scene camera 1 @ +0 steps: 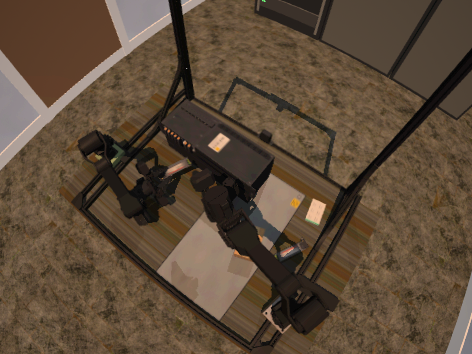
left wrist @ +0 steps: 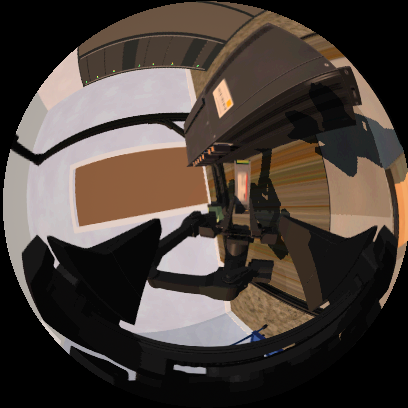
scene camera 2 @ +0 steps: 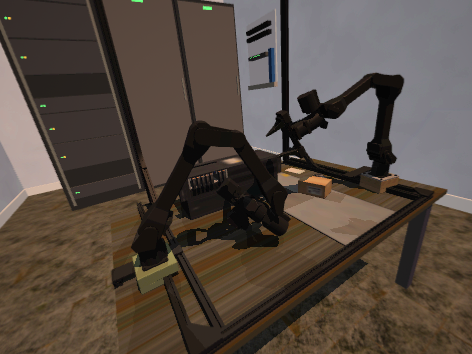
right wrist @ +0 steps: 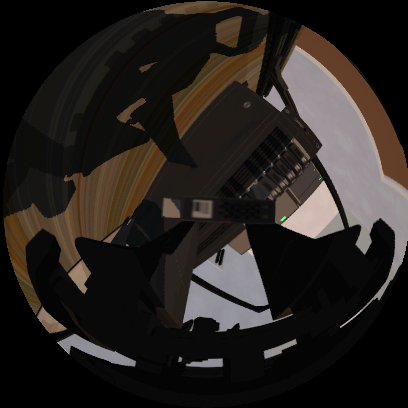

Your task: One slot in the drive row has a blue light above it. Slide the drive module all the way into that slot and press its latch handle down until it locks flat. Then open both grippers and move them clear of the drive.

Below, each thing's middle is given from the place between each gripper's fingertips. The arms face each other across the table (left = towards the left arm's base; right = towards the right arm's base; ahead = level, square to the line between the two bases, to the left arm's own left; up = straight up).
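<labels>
My left hand is 150 mm above the grey drive module [left wrist: 241,167], and it is also 170 mm to the left of the module and 10 mm past it. The grey mat [scene camera 1: 201,266] is 250 mm below that left hand and 150 mm to the left of it.
For my right hand, I find the grey mat 100 mm below it and 330 mm to the left of it. The grey drive module is 20 mm behind my right hand.
</labels>
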